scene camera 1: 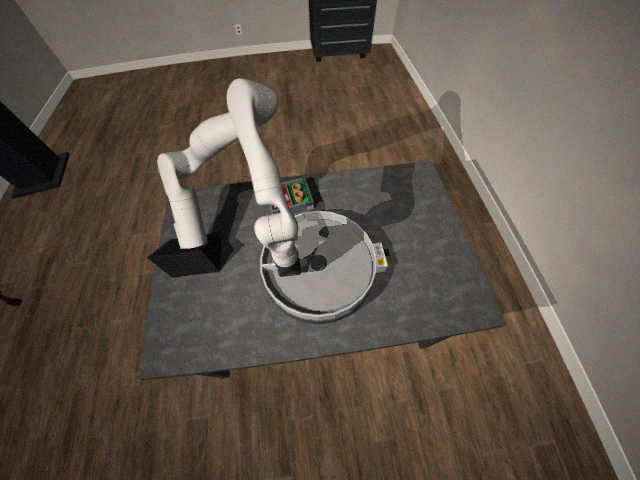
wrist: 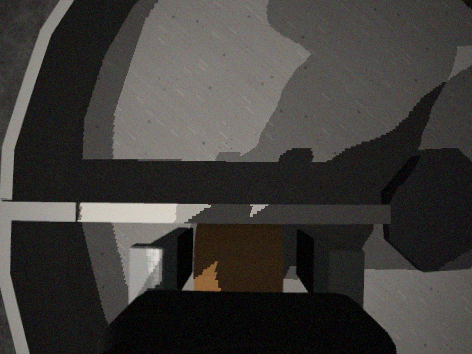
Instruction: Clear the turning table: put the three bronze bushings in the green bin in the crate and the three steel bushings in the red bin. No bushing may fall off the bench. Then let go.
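Observation:
A bronze bushing (wrist: 240, 255) lies on the turning table (scene camera 1: 336, 286) (wrist: 200, 100), against the near side of the white divider bar (wrist: 127, 213). My gripper (scene camera 1: 289, 273) (wrist: 244, 251) is open and low over the table, with one finger on each side of this bushing and gaps beside it. In the scene view the gripper hides the bushing. The green bin (scene camera 1: 307, 198) in the crate (scene camera 1: 311, 206) holds two bronze bushings (scene camera 1: 296, 186) (scene camera 1: 298, 196). The red bin (scene camera 1: 283, 189) is partly hidden by the arm; pale shapes show in it, too small to count.
The table's raised rim (scene camera 1: 330, 316) (wrist: 7, 165) rings it, and a dark hub (scene camera 1: 318, 262) (wrist: 430, 210) stands at its centre. A white box with a yellow patch (scene camera 1: 381, 260) sits outside the rim at the right. The crate is behind the table on the bench (scene camera 1: 217, 330).

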